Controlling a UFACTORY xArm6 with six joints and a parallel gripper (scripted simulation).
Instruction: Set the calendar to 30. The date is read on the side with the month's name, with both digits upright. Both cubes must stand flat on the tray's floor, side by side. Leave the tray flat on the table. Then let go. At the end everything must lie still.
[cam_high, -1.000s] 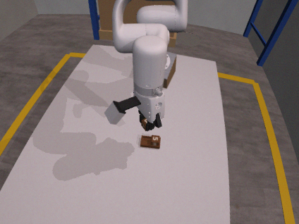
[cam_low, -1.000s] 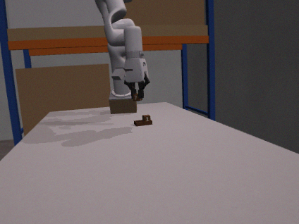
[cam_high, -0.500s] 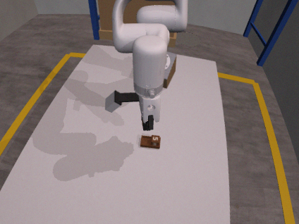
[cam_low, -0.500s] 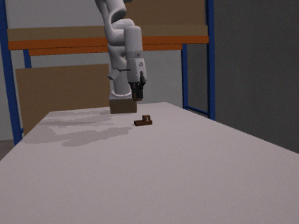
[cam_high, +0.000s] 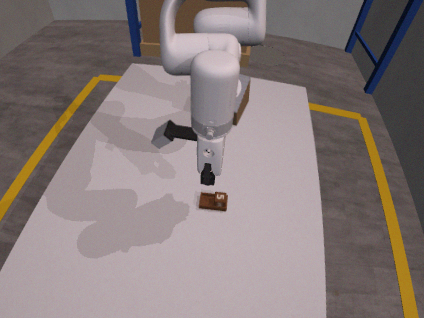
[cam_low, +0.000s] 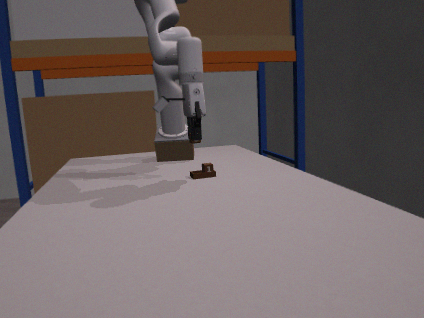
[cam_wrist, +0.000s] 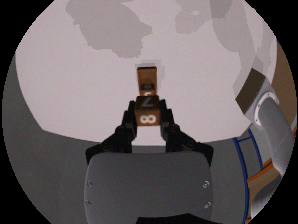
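The brown digit cube is 120 mm below my hand and 40 mm to the left of it. From my hand the other things lie so: brown calendar tray 130 mm below, 20 mm to the left.
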